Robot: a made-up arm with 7 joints. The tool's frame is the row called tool. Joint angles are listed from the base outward.
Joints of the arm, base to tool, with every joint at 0 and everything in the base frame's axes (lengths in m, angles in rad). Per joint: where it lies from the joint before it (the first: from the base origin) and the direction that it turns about. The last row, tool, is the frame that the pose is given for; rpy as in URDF.
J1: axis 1 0 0 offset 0.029 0.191 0.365
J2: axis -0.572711 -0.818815 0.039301 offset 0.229 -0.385 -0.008
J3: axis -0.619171 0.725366 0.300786 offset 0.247 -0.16 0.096
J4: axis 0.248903 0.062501 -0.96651 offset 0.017 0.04 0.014
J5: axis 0 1 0 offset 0.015 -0.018 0.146
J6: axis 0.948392 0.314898 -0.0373 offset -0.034 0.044 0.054
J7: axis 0 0 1 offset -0.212 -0.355 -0.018
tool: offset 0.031 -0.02 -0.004 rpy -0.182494 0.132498 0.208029
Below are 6 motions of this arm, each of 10 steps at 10 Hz.
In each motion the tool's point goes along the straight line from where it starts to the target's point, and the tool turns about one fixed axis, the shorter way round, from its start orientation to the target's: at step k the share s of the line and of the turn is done. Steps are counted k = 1, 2, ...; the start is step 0. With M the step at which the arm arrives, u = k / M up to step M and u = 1 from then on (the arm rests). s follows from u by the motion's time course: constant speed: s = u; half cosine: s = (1 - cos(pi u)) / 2; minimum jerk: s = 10 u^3 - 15 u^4 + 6 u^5.
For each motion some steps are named. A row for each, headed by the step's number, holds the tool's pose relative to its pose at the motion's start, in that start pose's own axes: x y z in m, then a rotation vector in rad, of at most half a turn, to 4 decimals.
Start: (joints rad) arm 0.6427 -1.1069 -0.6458 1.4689 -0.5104 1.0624 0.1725
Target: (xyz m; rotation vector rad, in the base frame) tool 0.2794 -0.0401 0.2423 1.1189 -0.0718 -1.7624
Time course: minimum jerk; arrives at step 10
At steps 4, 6, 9, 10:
4: -0.0241 -0.0090 0.0591 0.0351 -0.1315 0.1481
6: -0.0518 -0.0193 0.1270 0.0755 -0.2826 0.3185
9: -0.0752 -0.0281 0.1844 0.1096 -0.4105 0.4626
10: -0.0758 -0.0283 0.1860 0.1106 -0.4141 0.4666

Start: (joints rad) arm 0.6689 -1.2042 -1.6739 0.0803 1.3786 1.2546 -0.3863
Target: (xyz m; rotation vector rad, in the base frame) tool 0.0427 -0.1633 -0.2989 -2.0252 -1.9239 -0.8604
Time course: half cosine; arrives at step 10
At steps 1, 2, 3, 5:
1: -0.0018 0.0051 0.0081 -0.0115 0.0022 -0.0191
2: -0.0069 0.0200 0.0316 -0.0449 0.0085 -0.0744
3: -0.0148 0.0432 0.0681 -0.0968 0.0183 -0.1605
5: -0.0359 0.1047 0.1653 -0.2349 0.0445 -0.3893

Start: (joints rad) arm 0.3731 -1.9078 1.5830 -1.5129 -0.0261 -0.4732 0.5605
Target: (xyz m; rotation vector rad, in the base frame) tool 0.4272 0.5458 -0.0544 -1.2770 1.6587 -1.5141
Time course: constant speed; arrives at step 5
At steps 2, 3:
2: -0.0493 -0.0235 0.0070 -0.1177 0.0912 0.1299
3: -0.0740 -0.0352 0.0106 -0.1765 0.1369 0.1948

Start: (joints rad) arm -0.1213 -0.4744 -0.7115 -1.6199 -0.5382 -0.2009 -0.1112
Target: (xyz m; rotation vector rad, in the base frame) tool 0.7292 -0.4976 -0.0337 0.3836 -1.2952 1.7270
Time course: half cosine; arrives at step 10
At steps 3, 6, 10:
3: -0.0447 0.0940 -0.0762 0.1167 -0.1195 0.0747
6: -0.1419 0.2984 -0.2418 0.3706 -0.3794 0.2373
10: -0.2168 0.4559 -0.3695 0.5663 -0.5796 0.3625

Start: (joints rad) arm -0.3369 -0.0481 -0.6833 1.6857 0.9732 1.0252 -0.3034
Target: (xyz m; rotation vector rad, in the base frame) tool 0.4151 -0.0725 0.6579 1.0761 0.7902 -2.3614
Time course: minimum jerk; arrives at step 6
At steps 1, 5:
1: 0.0098 0.0031 0.0020 -0.0060 -0.0502 -0.0240
5: 0.2665 0.0837 0.0538 -0.1620 -1.3646 -0.6509

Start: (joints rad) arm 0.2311 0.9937 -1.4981 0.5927 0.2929 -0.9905 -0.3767
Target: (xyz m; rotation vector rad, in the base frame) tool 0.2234 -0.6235 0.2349 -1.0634 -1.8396 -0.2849
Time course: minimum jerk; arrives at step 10
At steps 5, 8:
5: 0.0995 0.0413 -0.0415 -0.2285 -0.5675 0.5514
8: 0.1875 0.0778 -0.0782 -0.4305 -1.0692 1.0390

